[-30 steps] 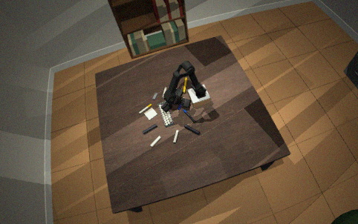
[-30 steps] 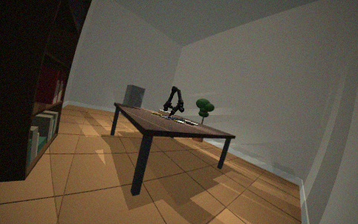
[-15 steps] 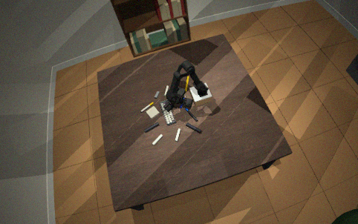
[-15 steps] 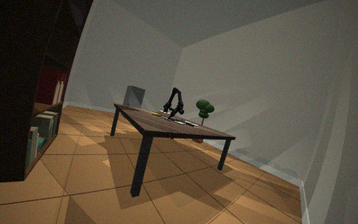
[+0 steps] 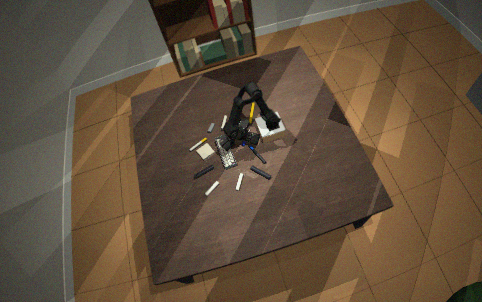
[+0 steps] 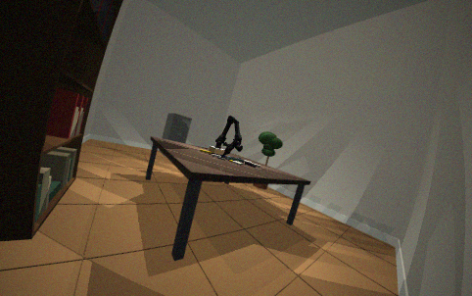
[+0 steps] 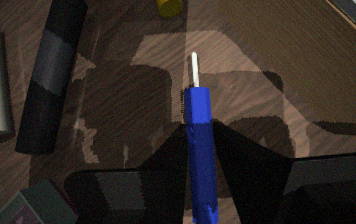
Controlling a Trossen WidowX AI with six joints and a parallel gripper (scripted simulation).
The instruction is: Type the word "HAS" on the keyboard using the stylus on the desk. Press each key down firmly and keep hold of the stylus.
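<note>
My gripper tip is 150 mm short of the key, 20 mm to the right of it and 10 mm below it. From my gripper tip the other things lie so: yellow cylinder 150 mm to the right, 80 mm behind; paper note 260 mm ahead, 10 mm to the left; blue stylus 10 mm to the right, 10 mm behind.
</note>
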